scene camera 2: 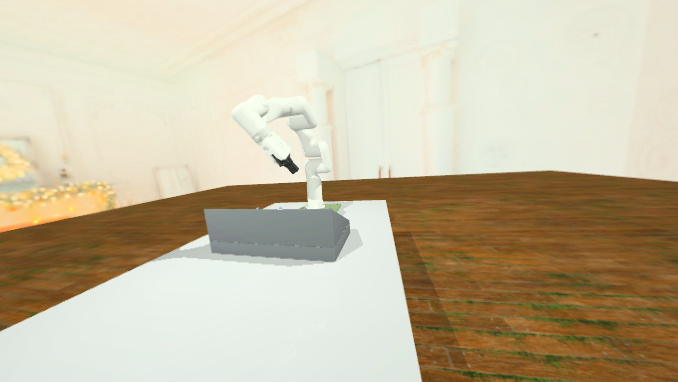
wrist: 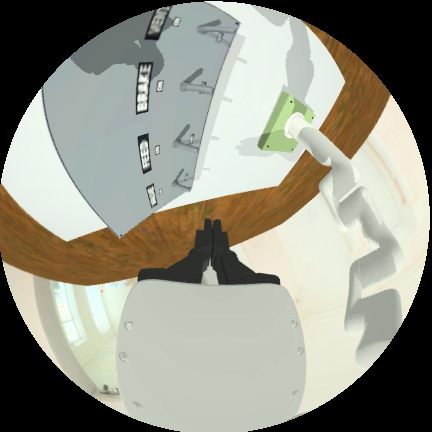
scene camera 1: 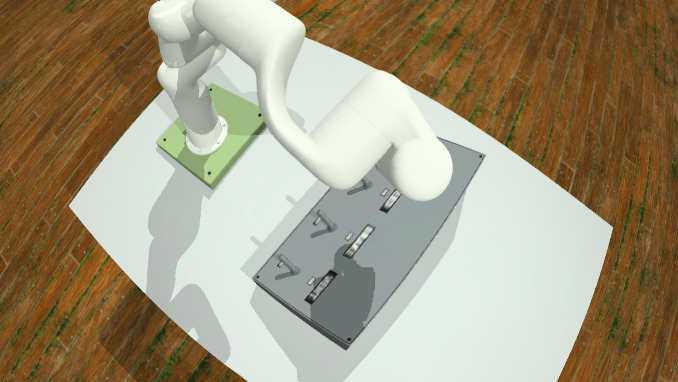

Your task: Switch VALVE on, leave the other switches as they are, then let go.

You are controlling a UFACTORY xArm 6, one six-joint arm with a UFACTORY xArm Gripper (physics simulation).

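Frame: origin at the arm's base, x down, y right, z back, level; metres.
Seen in the pictures: gripper, between the fingertips: (scene camera 2: 296, 171) (wrist: 210, 229); arm's base, origin of its link: (scene camera 2: 315, 207) (wrist: 293, 124) (scene camera 1: 206, 135).
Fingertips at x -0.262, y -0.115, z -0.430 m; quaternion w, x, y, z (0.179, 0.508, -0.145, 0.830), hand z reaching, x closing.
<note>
Pixels of each thing's top centre, then the offset from my fingertips to it. "*": a spot on its surface instead. Level surfaces: height alone.
- VALVE label, centre of its top: (wrist: 151, 197) dz -0.057, dx +0.161, dy -0.127 m
- VALVE lever, centre of its top: (wrist: 184, 192) dz +0.025, dx +0.158, dy -0.125 m
- plate, a spot on its surface: (wrist: 160, 191) * dz -0.033, dx +0.176, dy -0.128 m
- FEED lever, centre of its top: (wrist: 189, 151) dz +0.022, dx +0.158, dy -0.005 m
- BRAKE lever, centre of its top: (wrist: 202, 88) (scene camera 1: 325, 215) dz +0.019, dx +0.158, dy +0.115 m
- white table, height of its surface: dx +0.287 m
A grey sloped switch panel (scene camera 1: 415, 230) (scene camera 2: 270, 229) (wrist: 90, 145) carries a row of labelled levers. In the wrist view the VALVE label (wrist: 151, 195) and the VALVE lever (wrist: 182, 185) are at the panel's lower end. That lever leans away from its ON plate (wrist: 160, 191), toward the panel's edge on the robot base side. The FEED lever (wrist: 187, 146), BRAKE lever (wrist: 197, 88) and VENT lever (wrist: 217, 30) lean the same way. My black gripper (scene camera 2: 295, 171) (wrist: 210, 229) is shut and empty, raised well above the panel and apart from the levers. In scene camera 1 the arm hides the gripper and VALVE.
The arm's base stands on a green plate (scene camera 1: 235, 147) (wrist: 272, 135), on the levers' side of the panel. Panel and plate rest on a white table (scene camera 1: 520, 250) (scene camera 2: 210, 320), with wooden floor (scene camera 1: 600, 100) (scene camera 2: 550, 280) around it.
</note>
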